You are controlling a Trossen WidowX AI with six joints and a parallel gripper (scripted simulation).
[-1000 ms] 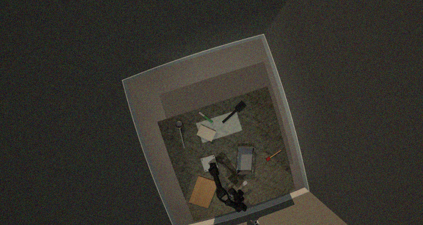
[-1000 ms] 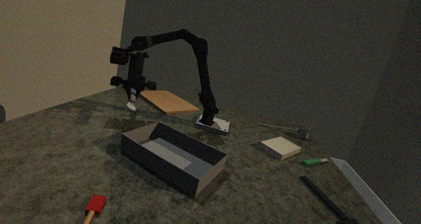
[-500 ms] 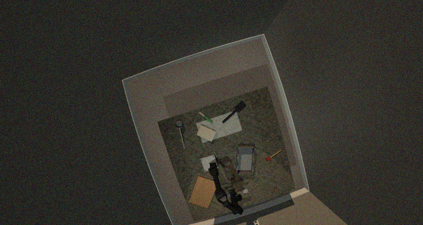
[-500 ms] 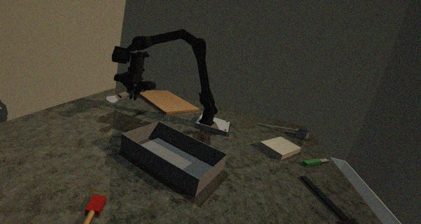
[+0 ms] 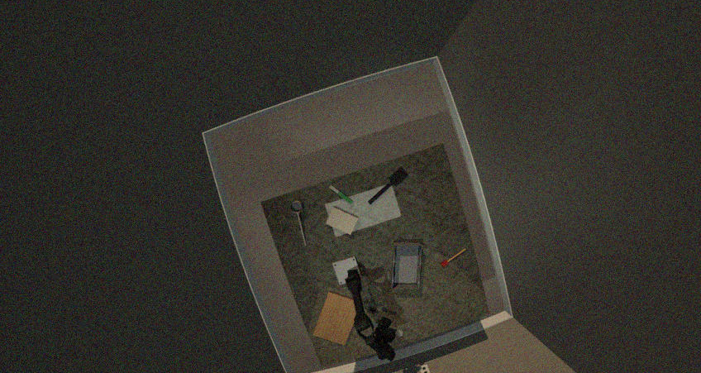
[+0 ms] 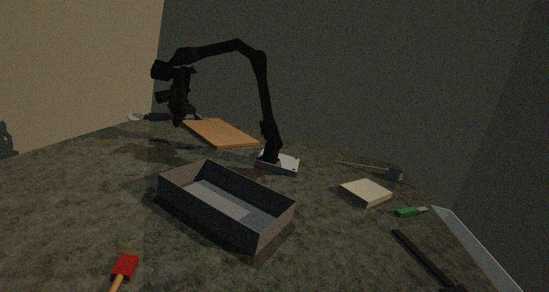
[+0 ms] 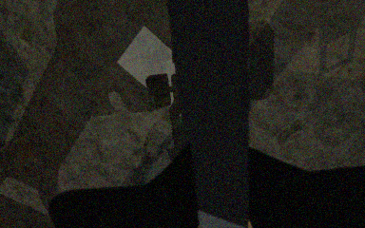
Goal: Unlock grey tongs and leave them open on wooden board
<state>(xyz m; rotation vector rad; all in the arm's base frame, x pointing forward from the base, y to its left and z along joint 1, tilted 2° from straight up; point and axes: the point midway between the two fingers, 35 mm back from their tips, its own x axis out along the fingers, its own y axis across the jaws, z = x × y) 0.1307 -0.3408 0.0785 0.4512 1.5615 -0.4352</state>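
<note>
Now: gripper tip 290 mm past the wooden board, 20 mm to the right of it and 70 mm above it. Also, from my gripper tip: roasting tin 230 mm ahead, 350 mm to the left, 50 mm below; block 150 mm behind, 710 mm to the left, 60 mm below; red-headed brush 550 mm ahead, 320 mm to the left, 70 mm below.
</note>
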